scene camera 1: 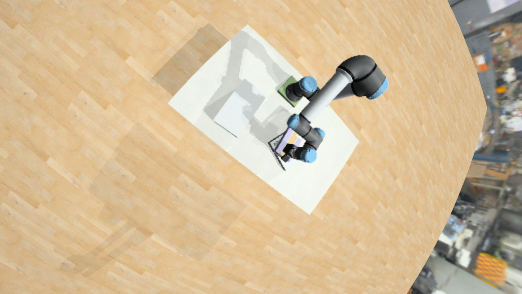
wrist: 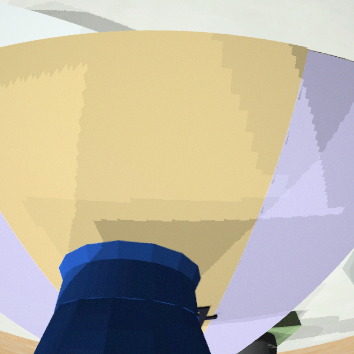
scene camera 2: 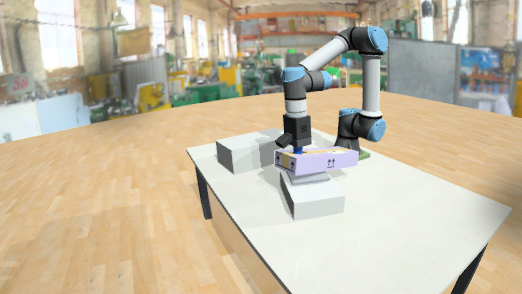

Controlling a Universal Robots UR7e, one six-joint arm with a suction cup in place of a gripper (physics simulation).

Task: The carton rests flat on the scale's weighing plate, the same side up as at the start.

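Frame: origin at the arm's base, x ahead, y left, z up, level; metres.
Seen in the pictures: hand, its tool point: [wrist: 140, 259] [scene camera 2: 298, 155]; arm's base, origin of its link: [scene camera 1: 293, 92].
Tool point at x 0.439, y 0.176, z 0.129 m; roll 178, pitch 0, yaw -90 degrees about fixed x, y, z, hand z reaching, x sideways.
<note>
Offsets run from my tool point to a thing's top centre. "*": to the spot under its first point. Level surfaces: height alone.
The lavender carton [scene camera 1: 284, 141] [scene camera 2: 327, 163] [wrist: 310, 210] has a tan tape band across its top. It is level, with the printed arrows on its sides pointing up. My suction cup [scene camera 2: 298, 150] [wrist: 129, 250] is on the carton's top at the tape band, towards one end, and holds it. The carton is over the grey weighing plate @(dz -0.071, dx -0.032, dy +0.012 m) [scene camera 2: 311, 179] of the scale, very low. Its underside hides part of the plate, and I cannot tell whether they touch. The scale's pale body @(* dz -0.096, dx +0.042, dy +0.174 m) [scene camera 2: 318, 201] stands below the plate on the table. The cup's contact is hidden in scene camera 1.
A large pale grey block @(dz -0.040, dx -0.044, dy -0.425 m) [scene camera 1: 235, 114] [scene camera 2: 250, 150] stands on the white table @(dz -0.157 m) [scene camera 1: 310, 190] [scene camera 2: 400, 235], beside the scale towards the back left in scene camera 2. The arm's base stands on a green plate [scene camera 1: 285, 91] [scene camera 2: 365, 155] at the table's far edge.
</note>
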